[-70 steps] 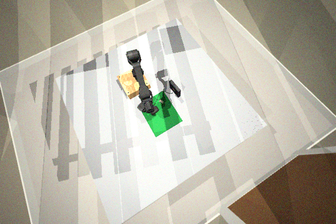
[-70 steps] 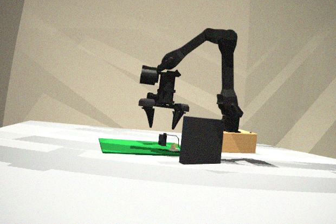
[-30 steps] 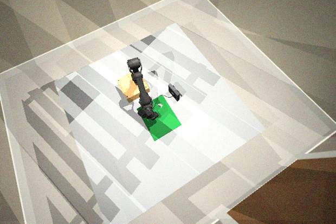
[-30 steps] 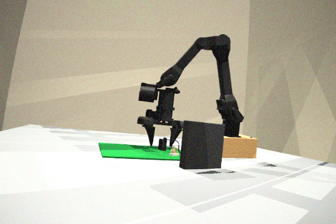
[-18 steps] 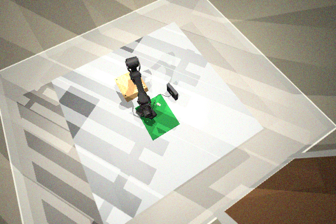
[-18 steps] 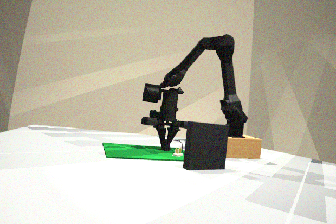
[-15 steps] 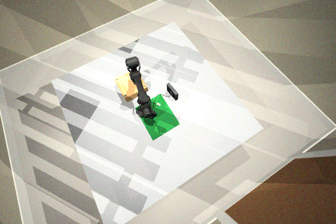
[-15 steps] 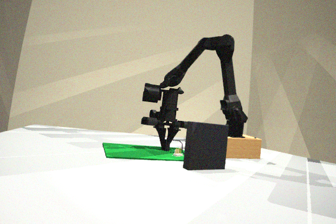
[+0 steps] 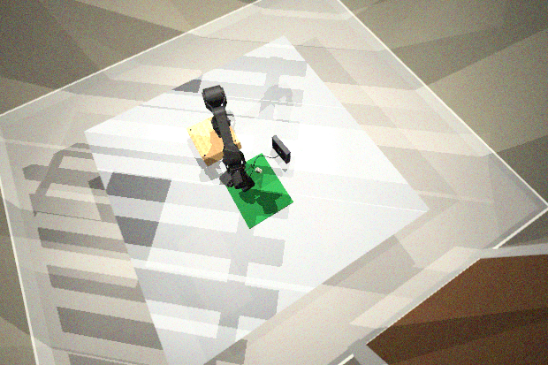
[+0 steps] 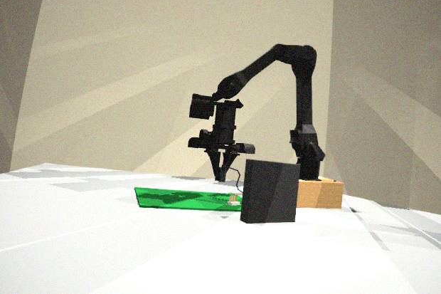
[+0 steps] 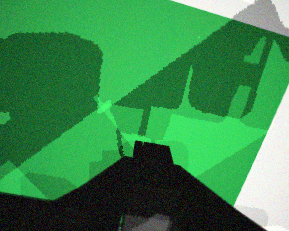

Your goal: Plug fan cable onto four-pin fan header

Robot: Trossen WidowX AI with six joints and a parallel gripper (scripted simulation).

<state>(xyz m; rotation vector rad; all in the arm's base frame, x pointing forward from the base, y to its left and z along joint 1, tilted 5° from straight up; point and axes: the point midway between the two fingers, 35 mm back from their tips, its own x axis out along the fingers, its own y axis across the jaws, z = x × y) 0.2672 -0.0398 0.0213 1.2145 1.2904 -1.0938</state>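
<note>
The four-pin header lies 10 cm to the left of my gripper tip, 6 cm below it and 1 cm behind it. Round my gripper tip: square fan 23 cm to the left, 2 cm behind; then green board 7 cm below, 7 cm ahead, 4 cm to the left; then black fan cable plug 1 cm to the left, 1 cm above.
</note>
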